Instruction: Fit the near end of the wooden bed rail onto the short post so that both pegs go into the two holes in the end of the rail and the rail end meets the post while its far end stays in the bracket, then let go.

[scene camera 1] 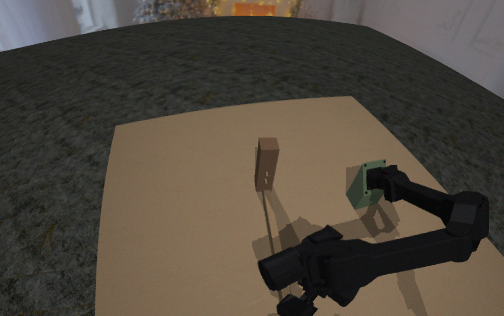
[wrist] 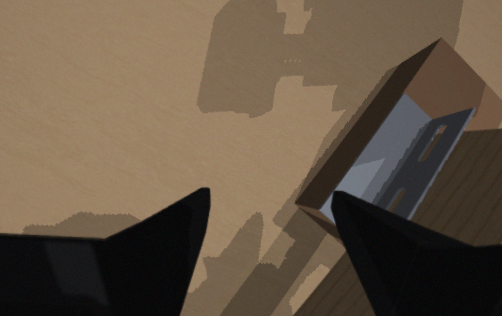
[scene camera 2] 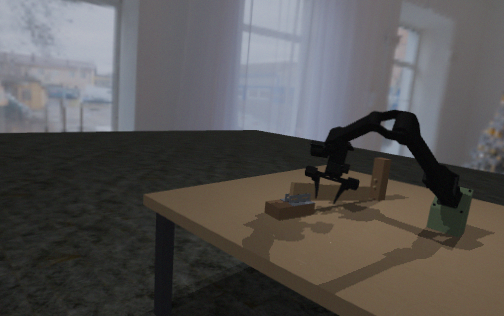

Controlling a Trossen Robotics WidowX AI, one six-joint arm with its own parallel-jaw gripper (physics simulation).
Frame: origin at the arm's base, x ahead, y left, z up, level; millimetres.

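Seen in the pictures: gripper, fingertip midpoint: [scene camera 1: 315, 306] [wrist: 271, 197] [scene camera 2: 324, 201]; arm's base, link origin: [scene camera 1: 374, 178] [scene camera 2: 449, 198].
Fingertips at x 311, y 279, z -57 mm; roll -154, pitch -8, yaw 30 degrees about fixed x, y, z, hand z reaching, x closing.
Observation:
Pixels of each thing's top centre, then the offset from my fingertips to it. "spot": a spot on its surface instead. Level surfaces: height alone.
- short post, surface spot: [scene camera 1: 266, 160] spot: dx +16, dy -392, dz +84 mm
- brown block, top centre: [wrist: 428, 151] [scene camera 2: 290, 202] dx +81, dy +83, dz -16 mm
- tan table, surface height: dz -56 mm
The short post [scene camera 1: 266, 160] [scene camera 2: 381, 177] stands upright, with two small pegs [scene camera 2: 375, 182] low on one side. The wooden bed rail [scene camera 2: 359, 193] [wrist: 467, 200] stands on edge between the post and the bracket area; the contact at its post end cannot be made out. The metal bracket [scene camera 2: 298, 199] [wrist: 387, 135], with a slotted plate, sits in a brown block [scene camera 2: 287, 210] [wrist: 445, 82]; in the wrist view the rail runs along the slotted plate. My gripper [scene camera 2: 326, 200] [wrist: 271, 197] is open, with no object between its fingertips. Its right finger, in the wrist view, overlaps the bracket's near corner and the rail.
The arm's green base mount [scene camera 1: 358, 192] [scene camera 2: 446, 220] is at the right side of the tan table [scene camera 1: 165, 190] [scene camera 2: 225, 225]. The black arm [scene camera 1: 420, 252] [scene camera 2: 417, 140] reaches across from it. Arm shadows fall over the table around the block and rail.

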